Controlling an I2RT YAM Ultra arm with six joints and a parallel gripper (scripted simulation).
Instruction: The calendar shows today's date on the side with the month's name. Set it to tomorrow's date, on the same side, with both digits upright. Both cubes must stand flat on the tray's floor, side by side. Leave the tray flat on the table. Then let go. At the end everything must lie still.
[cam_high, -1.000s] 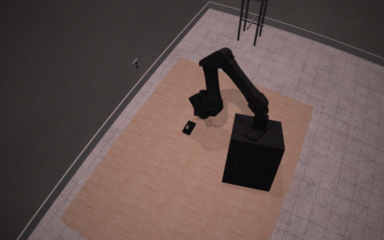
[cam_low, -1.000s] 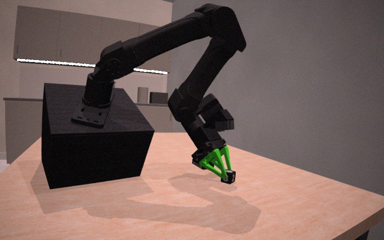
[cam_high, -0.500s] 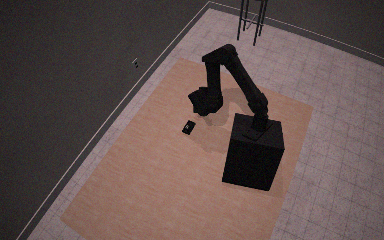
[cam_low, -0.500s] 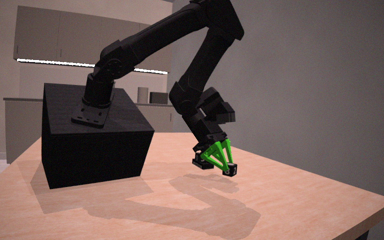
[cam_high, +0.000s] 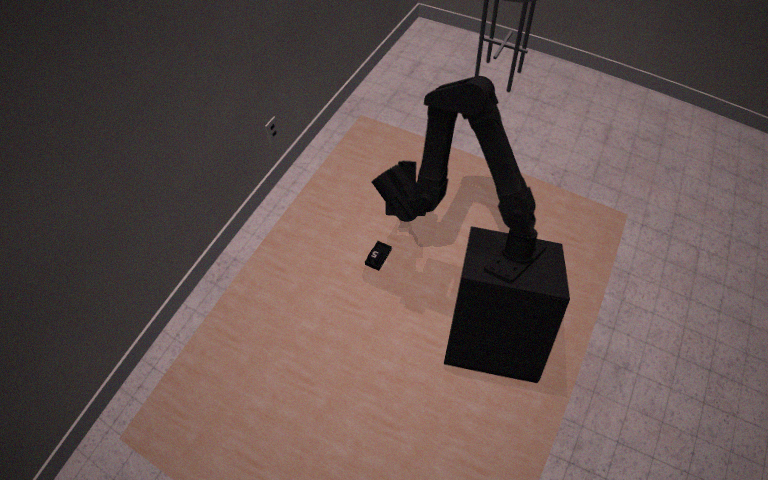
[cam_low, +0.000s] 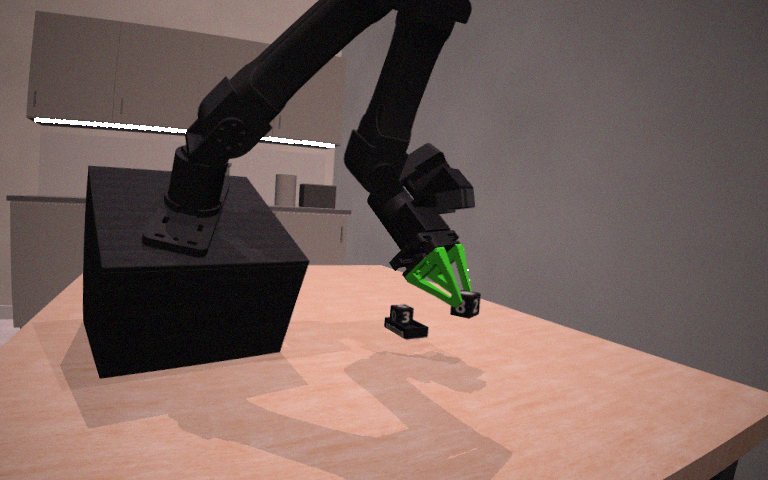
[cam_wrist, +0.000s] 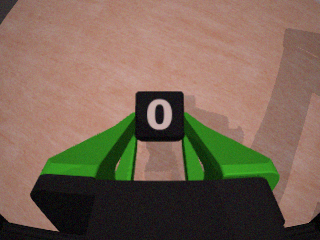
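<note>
My gripper is now 1 cm to the left of the black cube and 1 cm above it. From my hand the other things lie so: black tray 15 cm to the left, 8 cm below, 2 cm behind.
</note>
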